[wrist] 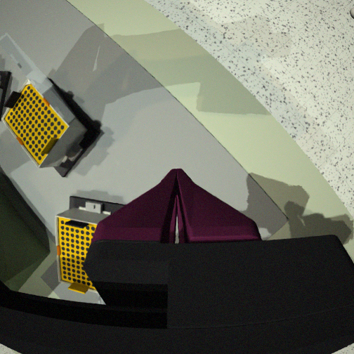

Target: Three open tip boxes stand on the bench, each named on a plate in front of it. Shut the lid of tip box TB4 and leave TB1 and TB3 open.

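Observation:
My gripper [176, 177] is shut with nothing between its dark purple fingertips, which meet near the middle of the wrist view. It is to the right of two tip boxes and apart from them. One tip box [36, 125] with a yellow perforated rack is at the upper left; its clear lid [19, 59] stands open. Another tip box [76, 252] is at the lower left, partly hidden behind the gripper; its lid cannot be made out. No name plate shows. By their places they look like TB3 and TB1. TB4 cannot be made out.
A dark green block [17, 240] stands at the left edge, beside the lower box. Part of a black base [4, 92] shows at the left edge near the upper box. Grey mat [150, 135] lies around the gripper, with a pale green band [260, 135] and speckled surface beyond.

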